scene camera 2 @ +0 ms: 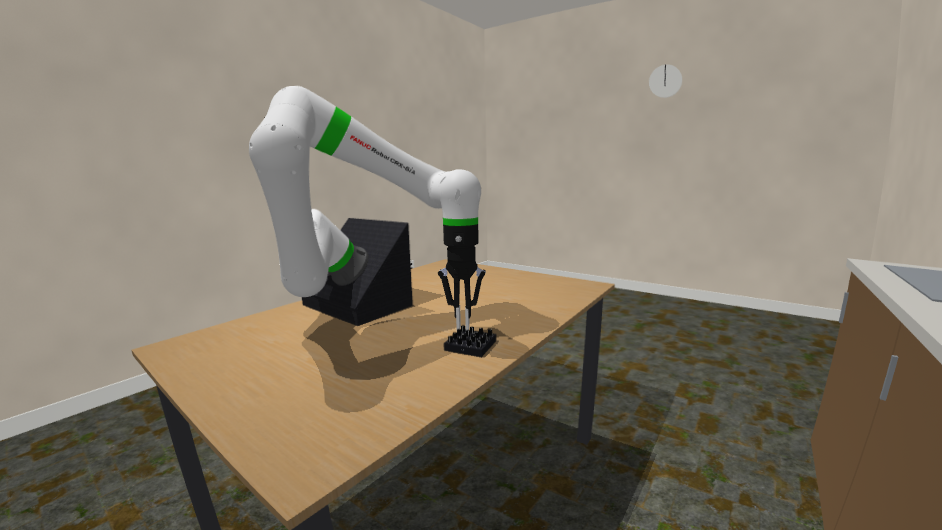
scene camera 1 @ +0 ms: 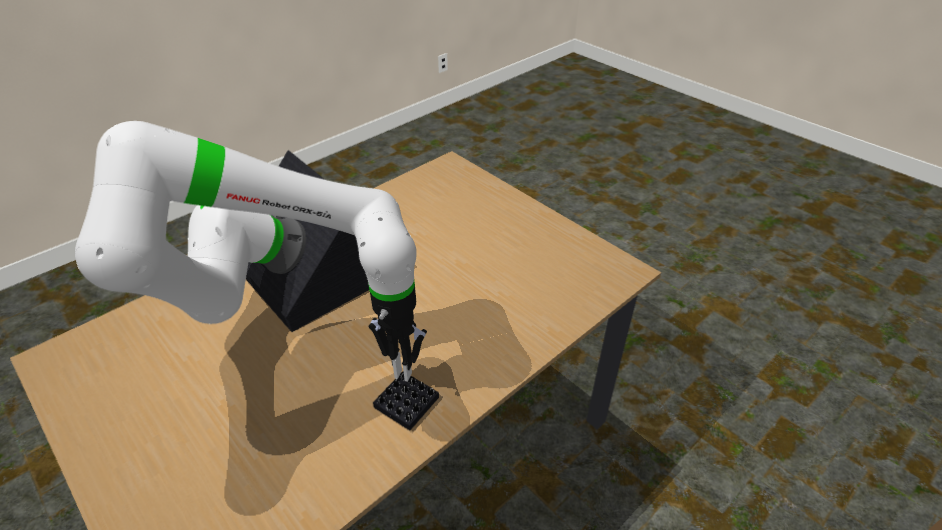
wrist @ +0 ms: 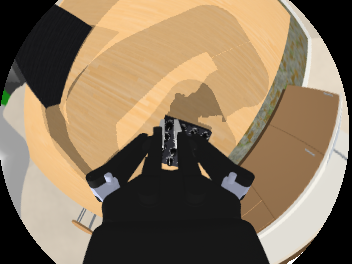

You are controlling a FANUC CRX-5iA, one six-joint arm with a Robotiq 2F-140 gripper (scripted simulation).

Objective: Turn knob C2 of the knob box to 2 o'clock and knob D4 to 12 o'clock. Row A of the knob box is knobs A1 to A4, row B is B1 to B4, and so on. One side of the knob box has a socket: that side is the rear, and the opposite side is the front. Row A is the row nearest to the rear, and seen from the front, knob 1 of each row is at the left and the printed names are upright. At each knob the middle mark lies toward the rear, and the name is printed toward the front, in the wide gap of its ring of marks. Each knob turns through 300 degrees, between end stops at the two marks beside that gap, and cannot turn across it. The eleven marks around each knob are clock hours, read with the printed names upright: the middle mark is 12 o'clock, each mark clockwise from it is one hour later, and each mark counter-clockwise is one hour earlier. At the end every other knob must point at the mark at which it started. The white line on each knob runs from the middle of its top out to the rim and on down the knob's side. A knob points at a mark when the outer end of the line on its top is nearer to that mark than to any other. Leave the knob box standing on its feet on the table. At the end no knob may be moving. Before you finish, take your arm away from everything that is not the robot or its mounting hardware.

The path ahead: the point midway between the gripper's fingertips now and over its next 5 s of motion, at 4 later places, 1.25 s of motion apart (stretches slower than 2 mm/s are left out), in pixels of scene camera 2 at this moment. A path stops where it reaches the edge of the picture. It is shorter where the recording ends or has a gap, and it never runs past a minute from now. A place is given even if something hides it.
My gripper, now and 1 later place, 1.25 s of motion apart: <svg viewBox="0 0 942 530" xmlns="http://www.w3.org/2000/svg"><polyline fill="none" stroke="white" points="463,328 462,312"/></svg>
